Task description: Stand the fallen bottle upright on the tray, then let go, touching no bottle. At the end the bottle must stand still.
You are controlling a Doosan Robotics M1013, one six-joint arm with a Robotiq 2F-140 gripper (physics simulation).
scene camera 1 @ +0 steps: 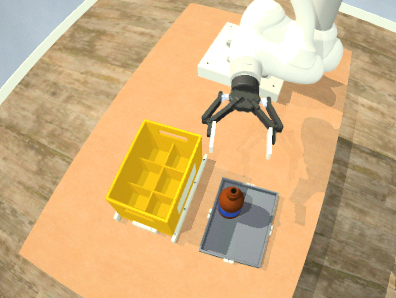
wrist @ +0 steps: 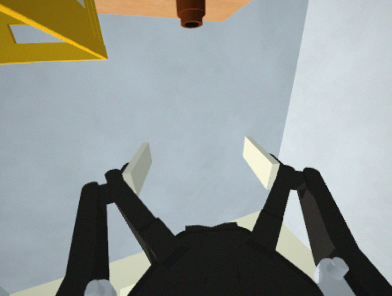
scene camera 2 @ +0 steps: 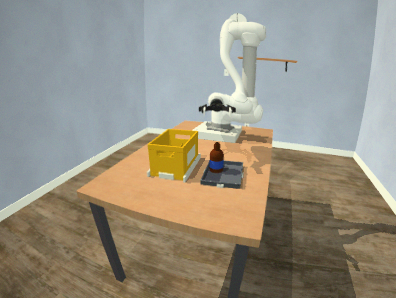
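Pixels of known places: gripper, fingertip midpoint: [scene camera 1: 240, 153] [wrist: 197, 149] [scene camera 2: 217, 112]; arm's base at its link origin: [scene camera 2: 220, 128].
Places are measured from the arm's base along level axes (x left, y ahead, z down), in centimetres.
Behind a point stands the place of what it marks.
Observation:
A brown bottle [scene camera 1: 231, 201] @[z -7.1, x 20.8, y 61.8 cm] [scene camera 2: 216, 158] @[z -3.6, x 21.4, y 63.4 cm] with a blue band stands upright on the grey tray [scene camera 1: 245, 259] @[z 4.7, x 32.6, y 72.3 cm] [scene camera 2: 222, 185] @[z 4.0, x 29.4, y 75.2 cm], near the tray's back left corner and the side toward the crate. In the wrist view the bottle's neck [wrist: 191, 12] @[z -10.0, x 19.7, y 58.9 cm] shows at the top edge; the rest of it is cut off. My gripper [scene camera 1: 240, 142] @[z -25.6, x 18.8, y 56.8 cm] [scene camera 2: 217, 110] @[z -25.6, x 18.8, y 56.8 cm] [wrist: 197, 149] @[z -25.6, x 18.8, y 56.8 cm] is open with nothing between its fingers. It is behind the tray, on the side of the robot base, above the table and apart from the bottle.
A yellow crate [scene camera 1: 172, 227] @[z -2.3, x 9.6, y 75.8 cm] [scene camera 2: 165, 169] @[z 0.4, x 0.3, y 78.8 cm] [wrist: 95, 42] @[z -10.7, x 8.8, y 71.4 cm] with several compartments stands left of the tray, held by white strips on the wooden table [scene camera 1: 100, 240] @[z 5.2, x -9.5, y 91.1 cm] [scene camera 2: 150, 210] @[z 5.2, x 9.9, y 105.1 cm]. The white robot base [scene camera 1: 212, 70] @[z -0.7, x -10.8, y 16.5 cm] [scene camera 2: 235, 134] @[z 0.1, x 15.0, y 8.9 cm] is at the back of the table.

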